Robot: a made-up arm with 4 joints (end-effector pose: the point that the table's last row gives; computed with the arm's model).
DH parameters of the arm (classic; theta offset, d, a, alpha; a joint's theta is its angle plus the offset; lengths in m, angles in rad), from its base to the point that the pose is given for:
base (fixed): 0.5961 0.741 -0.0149 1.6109
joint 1: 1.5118 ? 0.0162 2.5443
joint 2: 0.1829 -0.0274 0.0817 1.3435
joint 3: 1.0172 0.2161 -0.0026 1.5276
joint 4: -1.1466 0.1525 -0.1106 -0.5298
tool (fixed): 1.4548 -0.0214 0 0
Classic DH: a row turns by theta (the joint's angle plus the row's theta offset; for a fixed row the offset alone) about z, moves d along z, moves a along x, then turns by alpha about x.
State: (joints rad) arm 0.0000 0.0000 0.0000 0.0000
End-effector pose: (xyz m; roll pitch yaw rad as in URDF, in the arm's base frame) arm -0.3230 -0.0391 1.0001 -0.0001 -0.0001 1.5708
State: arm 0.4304 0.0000 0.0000 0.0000
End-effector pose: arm -0.3927 -0.0797 0.8627 -0.3609 -0.2394 1.5972
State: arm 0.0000 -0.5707 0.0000 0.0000
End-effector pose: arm -0.4080 -0.0391 0.8079 -0.5708 -0.0001 1.5708
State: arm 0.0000 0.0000 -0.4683 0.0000
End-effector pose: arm -0.3436 -0.0619 0.9417 -0.0854 -0.4463 1.4734
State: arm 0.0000 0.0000 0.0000 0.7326
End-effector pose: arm -0.2805 -0.0960 0.9641 -0.3572 0.0720 2.1971
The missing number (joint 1, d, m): -0.0478
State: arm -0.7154 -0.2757 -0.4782 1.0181
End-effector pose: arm -0.1998 -0.0564 0.9847 -0.3703 -0.0200 2.3543
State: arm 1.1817 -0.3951 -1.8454 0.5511
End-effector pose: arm -0.1100 0.1821 0.5219 -3.0372 0.2458 -3.0947
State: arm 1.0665 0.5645 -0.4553 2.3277
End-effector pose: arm -0.1669 -0.1774 0.7720 -2.3637 0.8627 2.1973
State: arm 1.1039 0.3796 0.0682 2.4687
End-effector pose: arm -0.1996 -0.1608 0.8229 -2.1980 1.4130 2.2336
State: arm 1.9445 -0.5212 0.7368 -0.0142
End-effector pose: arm -0.1858 0.2137 0.4296 -1.7266 -0.8594 1.4576
